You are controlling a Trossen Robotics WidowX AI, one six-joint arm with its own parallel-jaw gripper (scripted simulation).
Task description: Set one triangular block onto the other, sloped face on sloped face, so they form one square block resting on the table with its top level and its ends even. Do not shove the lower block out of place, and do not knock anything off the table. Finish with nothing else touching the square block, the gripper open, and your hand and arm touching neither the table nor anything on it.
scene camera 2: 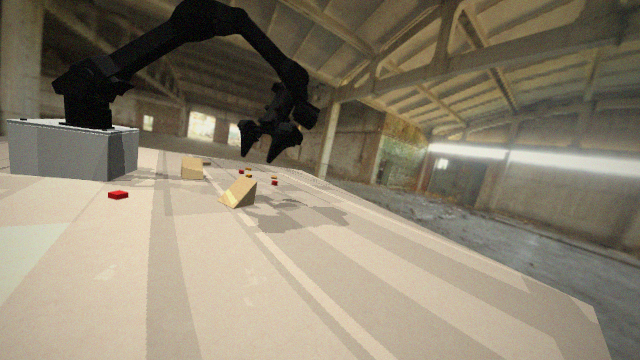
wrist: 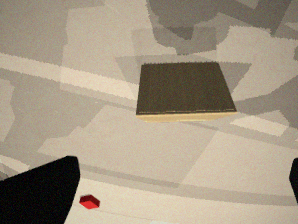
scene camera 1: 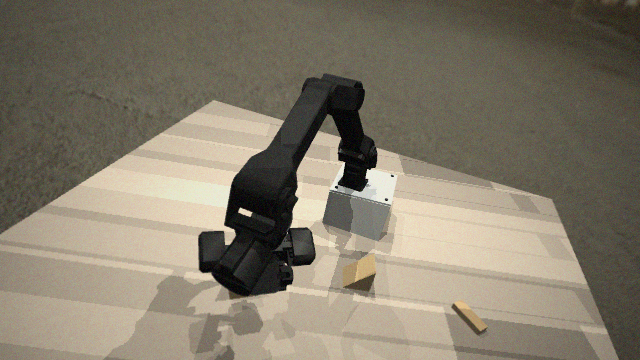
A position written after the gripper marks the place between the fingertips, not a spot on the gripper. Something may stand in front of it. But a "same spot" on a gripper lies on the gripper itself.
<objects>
gripper: scene camera 2; wrist; scene camera 1 250,265
same spot on gripper: (wrist: pixel 52 186) = (scene camera 2: pixel 247 150)
</objects>
